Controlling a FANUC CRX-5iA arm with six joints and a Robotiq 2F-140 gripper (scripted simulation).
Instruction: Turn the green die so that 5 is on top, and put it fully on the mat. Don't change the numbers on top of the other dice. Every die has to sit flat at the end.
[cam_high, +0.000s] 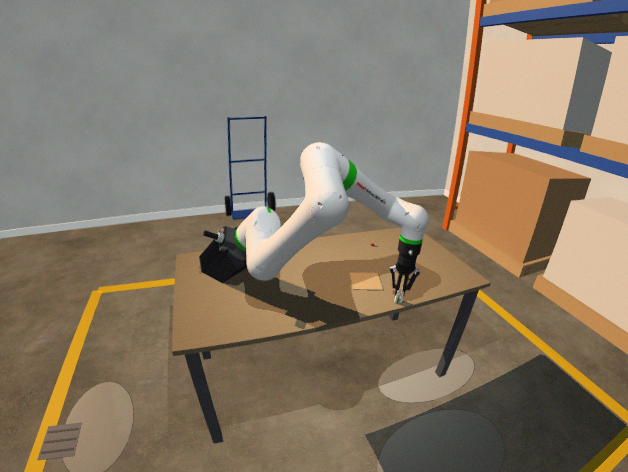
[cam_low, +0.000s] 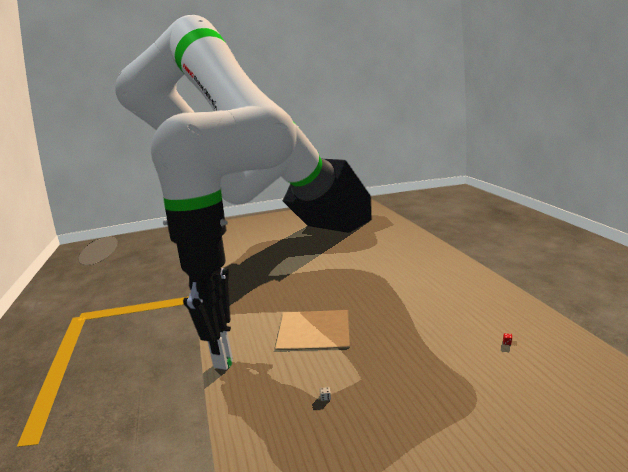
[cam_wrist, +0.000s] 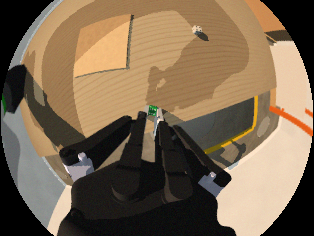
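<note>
My gripper is now 4 cm past the tan mat, 20 cm to the right of it and 3 cm above it. Round my hand: white die: 16 cm ahead, 14 cm to the left, 3 cm below; then green die: 1 cm to the left, 3 cm below; then red die: 20 cm ahead, 50 cm to the left, 3 cm below.
</note>
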